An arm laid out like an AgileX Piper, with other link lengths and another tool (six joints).
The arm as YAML. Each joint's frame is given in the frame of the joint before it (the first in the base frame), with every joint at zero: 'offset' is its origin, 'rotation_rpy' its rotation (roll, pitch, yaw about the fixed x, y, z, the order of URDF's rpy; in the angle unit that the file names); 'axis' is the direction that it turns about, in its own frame. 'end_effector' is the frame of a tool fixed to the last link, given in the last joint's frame.
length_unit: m
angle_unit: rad
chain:
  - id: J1
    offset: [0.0, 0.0, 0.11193]
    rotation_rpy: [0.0, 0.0, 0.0]
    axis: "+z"
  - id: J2
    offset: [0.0, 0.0, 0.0]
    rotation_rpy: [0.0, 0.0, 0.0]
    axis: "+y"
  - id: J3
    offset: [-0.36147, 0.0, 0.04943]
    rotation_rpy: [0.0, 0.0, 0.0]
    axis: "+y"
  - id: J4
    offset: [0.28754, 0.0, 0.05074]
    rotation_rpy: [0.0, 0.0, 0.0]
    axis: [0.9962, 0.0, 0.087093]
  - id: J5
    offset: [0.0, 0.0, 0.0]
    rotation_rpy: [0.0, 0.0, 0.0]
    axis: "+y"
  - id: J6
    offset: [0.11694, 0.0, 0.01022]
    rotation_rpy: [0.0, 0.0, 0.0]
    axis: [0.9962, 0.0, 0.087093]
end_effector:
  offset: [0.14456, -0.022, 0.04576]
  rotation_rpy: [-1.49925, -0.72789, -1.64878]
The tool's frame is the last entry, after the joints.
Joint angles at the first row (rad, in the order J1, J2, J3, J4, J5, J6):
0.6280, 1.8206, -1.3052, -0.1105, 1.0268, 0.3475
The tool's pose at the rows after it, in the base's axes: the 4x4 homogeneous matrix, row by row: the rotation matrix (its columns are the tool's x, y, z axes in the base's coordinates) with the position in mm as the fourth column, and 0 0 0 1 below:
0.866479, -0.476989, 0.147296, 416.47; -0.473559, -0.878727, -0.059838, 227.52; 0.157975, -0.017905, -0.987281, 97.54; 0, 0, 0, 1
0.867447, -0.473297, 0.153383, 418.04; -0.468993, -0.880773, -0.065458, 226.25; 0.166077, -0.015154, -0.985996, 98.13; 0, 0, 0, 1
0.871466, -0.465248, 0.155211, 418.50; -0.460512, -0.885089, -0.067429, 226.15; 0.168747, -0.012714, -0.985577, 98.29; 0, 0, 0, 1
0.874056, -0.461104, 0.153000, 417.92; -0.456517, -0.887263, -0.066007, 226.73; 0.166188, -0.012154, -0.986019, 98.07; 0, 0, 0, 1
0.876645, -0.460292, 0.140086, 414.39; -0.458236, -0.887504, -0.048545, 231.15; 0.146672, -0.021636, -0.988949, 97.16; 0, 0, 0, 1
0.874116, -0.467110, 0.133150, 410.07; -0.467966, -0.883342, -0.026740, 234.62; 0.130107, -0.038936, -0.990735, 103.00; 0, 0, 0, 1
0.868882, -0.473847, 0.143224, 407.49; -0.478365, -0.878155, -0.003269, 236.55; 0.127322, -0.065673, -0.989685, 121.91; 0, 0, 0, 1
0.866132, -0.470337, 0.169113, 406.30; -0.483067, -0.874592, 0.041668, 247.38; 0.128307, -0.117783, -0.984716, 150.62; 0, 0, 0, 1
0.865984, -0.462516, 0.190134, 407.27; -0.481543, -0.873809, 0.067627, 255.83; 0.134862, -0.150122, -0.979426, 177.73; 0, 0, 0, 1
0.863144, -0.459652, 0.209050, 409.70; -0.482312, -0.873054, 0.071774, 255.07; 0.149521, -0.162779, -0.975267, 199.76; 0, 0, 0, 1
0.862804, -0.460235, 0.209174, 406.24; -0.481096, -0.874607, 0.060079, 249.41; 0.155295, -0.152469, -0.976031, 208.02; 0, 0, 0, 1
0.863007, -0.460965, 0.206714, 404.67; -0.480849, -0.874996, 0.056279, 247.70; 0.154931, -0.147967, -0.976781, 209.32; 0, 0, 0, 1
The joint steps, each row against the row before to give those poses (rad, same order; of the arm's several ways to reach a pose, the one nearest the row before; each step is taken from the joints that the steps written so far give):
0.0000, 0.0000, 0.0000, -0.0251, -0.0062, 0.0000
-0.0001, 0.0000, 0.0000, -0.0096, -0.0011, 0.0000
0.0001, 0.0000, 0.0000, -0.0027, 0.0000, -0.0081
0.0000, 0.0000, 0.0000, 0.0032, 0.0010, -0.0062
0.0000, -0.0010, 0.0000, 0.0257, -0.0001, -0.0120
0.0000, -0.0140, -0.0029, 0.0257, 0.0086, -0.0039
0.0000, -0.0314, -0.0193, 0.0162, 0.0279, 0.0000
0.0100, -0.0349, -0.0433, 0.0228, 0.0302, -0.0003
0.0098, -0.0177, -0.0616, 0.0081, 0.0468, 0.0000
0.0000, -0.0130, -0.0515, -0.0077, 0.0465, -0.0008
0.0000, -0.0133, -0.0115, -0.0094, 0.0318, 0.0000
0.0000, -0.0034, -0.0009, -0.0014, 0.0088, 0.0000

